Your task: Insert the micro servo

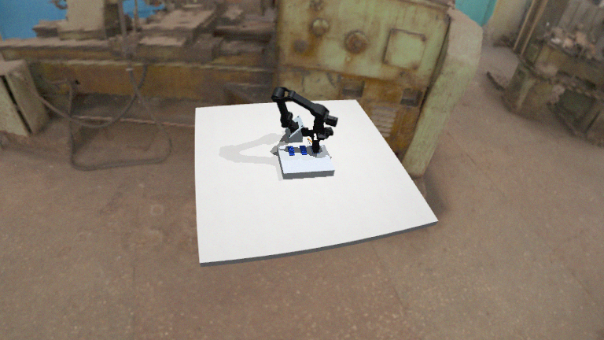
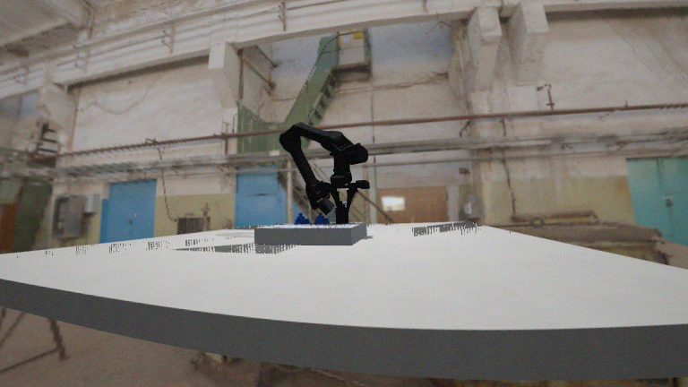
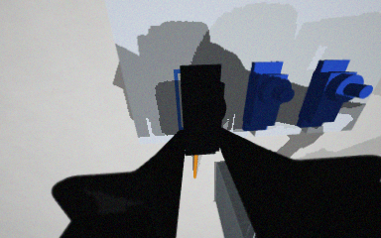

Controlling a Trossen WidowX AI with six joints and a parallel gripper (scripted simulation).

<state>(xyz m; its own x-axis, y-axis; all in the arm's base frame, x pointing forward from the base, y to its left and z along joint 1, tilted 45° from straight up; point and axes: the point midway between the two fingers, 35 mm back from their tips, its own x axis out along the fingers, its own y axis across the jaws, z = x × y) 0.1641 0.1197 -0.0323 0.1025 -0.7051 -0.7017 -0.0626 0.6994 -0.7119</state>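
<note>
My gripper tip is now 13 cm short of the light grey deck, 7 cm to the left of it and 7 cm above it.
</note>
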